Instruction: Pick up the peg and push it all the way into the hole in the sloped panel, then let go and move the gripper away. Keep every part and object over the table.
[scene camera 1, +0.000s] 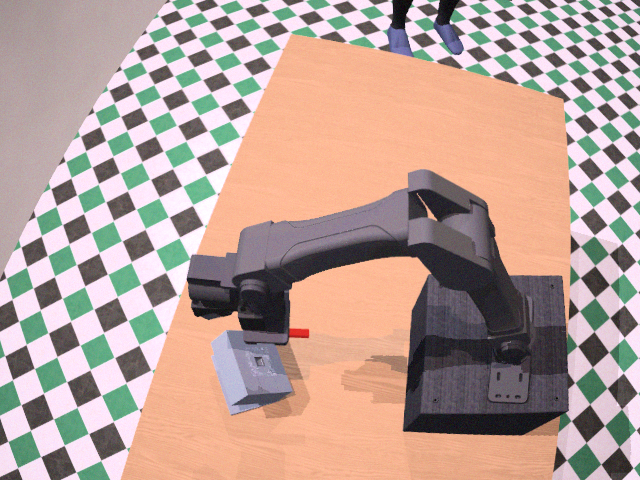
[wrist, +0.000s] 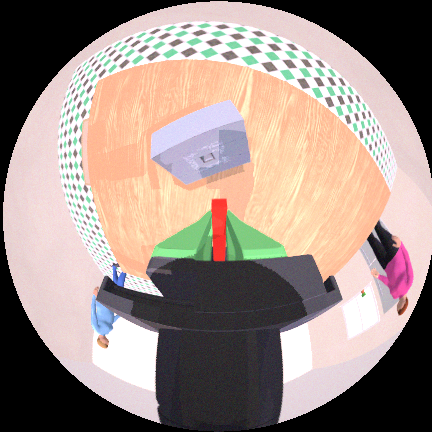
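Seen in the pictures: gripper, fingertip midpoint: (scene camera 1: 270, 332) (wrist: 218, 215); arm's base, origin of the base link: (scene camera 1: 511, 349).
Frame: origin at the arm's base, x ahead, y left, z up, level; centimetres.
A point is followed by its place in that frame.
The red peg (scene camera 1: 298, 333) {y 3.3, x 36.7, z 0.3 cm} (wrist: 219, 203) {y 4.0, x 42.9, z 0.0 cm} is held lengthwise between the green fingers of my gripper (wrist: 218, 215) {y 3.8, x 41.2, z -0.7 cm}. The gripper is shut on it, and one end sticks out past the fingertips. In the scene view the fingers are hidden under the dark hand, and part of the peg shows at the hand's right side. The blue-grey sloped panel (scene camera 1: 268, 384) {y 9.8, x 40.9, z -12.1 cm} (wrist: 175, 161) {y 10.3, x 42.7, z -10.5 cm} stands on the table, with a small square hole (scene camera 1: 258, 361) {y 5.4, x 43.8, z -13.3 cm} (wrist: 207, 158) {y 5.7, x 43.0, z -12.8 cm} in its slanted face. In the wrist view the peg's end appears below the hole, a little to its right, and apart from the panel.
The wooden table (scene camera 1: 361, 129) {y -59.6, x 33.4, z -20.1 cm} (wrist: 300, 150) {y -14.1, x 48.2, z -20.1 cm} carries the arm's dark base block (scene camera 1: 485, 421) {y 11.8, x 1.3, z -7.1 cm} at its right side. The panel stands near the table's left edge, and the arm's wrist reaches over that edge in the scene view. Two people are visible beyond the table in the wrist view.
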